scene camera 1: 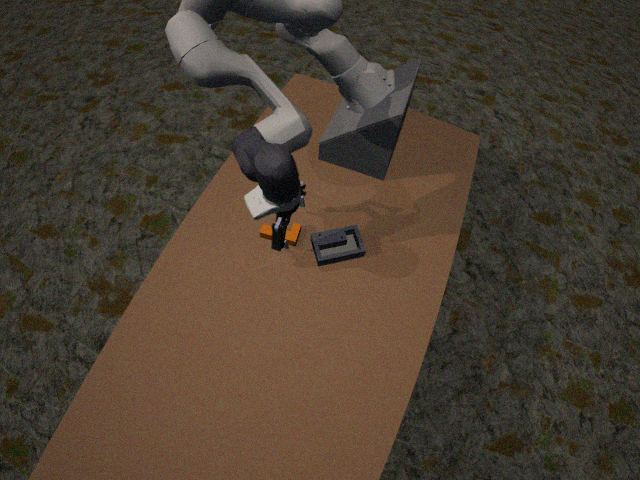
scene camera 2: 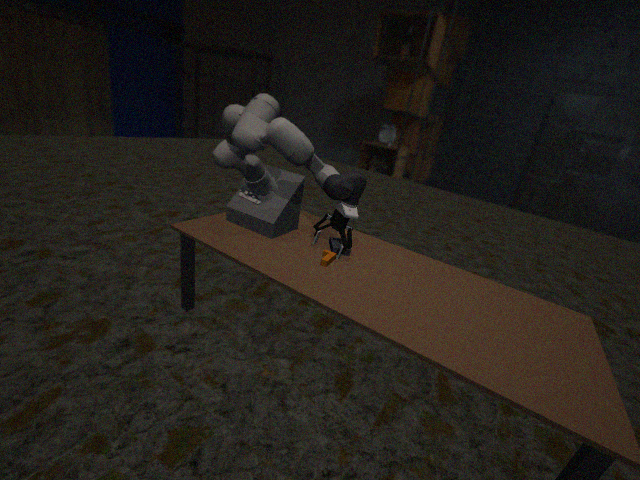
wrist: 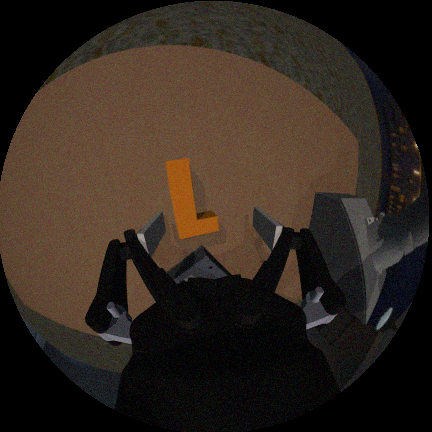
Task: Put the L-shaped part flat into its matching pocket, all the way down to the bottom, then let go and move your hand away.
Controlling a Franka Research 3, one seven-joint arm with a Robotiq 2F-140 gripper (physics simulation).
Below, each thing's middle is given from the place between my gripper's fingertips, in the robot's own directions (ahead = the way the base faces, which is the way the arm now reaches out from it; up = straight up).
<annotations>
Right now the orange L-shaped part (wrist: 189, 223) is 20 mm ahead of my hand, 30 mm to the right of it and 20 mm below it. Also, from my hand: grey pocket block (scene camera 1: 341, 244) (10 mm ahead, 140 mm to the left, 20 mm below).
</annotations>
